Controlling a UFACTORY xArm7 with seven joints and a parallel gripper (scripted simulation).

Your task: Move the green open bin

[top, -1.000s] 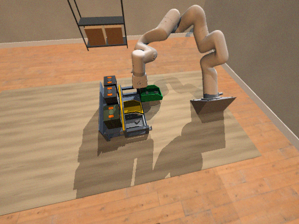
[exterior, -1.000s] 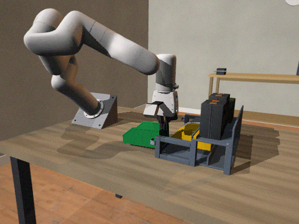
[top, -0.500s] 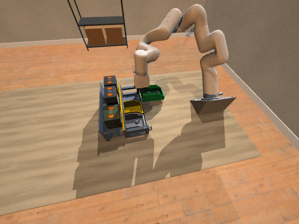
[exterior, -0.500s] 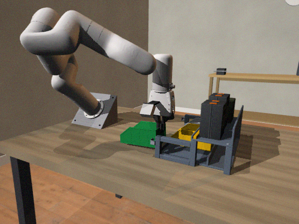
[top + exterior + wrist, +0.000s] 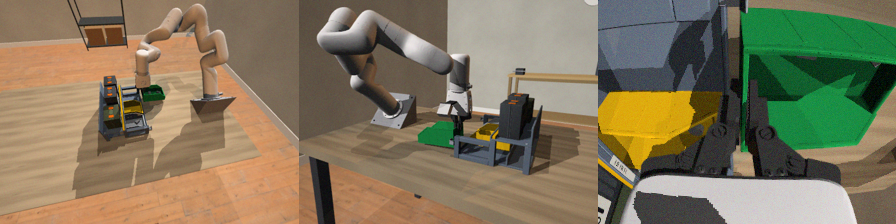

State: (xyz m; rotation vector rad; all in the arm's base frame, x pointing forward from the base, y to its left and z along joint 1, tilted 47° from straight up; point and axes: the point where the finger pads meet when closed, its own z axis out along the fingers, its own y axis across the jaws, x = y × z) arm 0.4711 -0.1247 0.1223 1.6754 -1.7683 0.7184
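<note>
Right now the green open bin is 80 mm behind my hand and 40 mm below it. Also, from my hand: yellow bin (120 mm ahead, 110 mm to the left, 50 mm below); grey bin (220 mm to the left, 120 mm ahead, 50 mm below).
</note>
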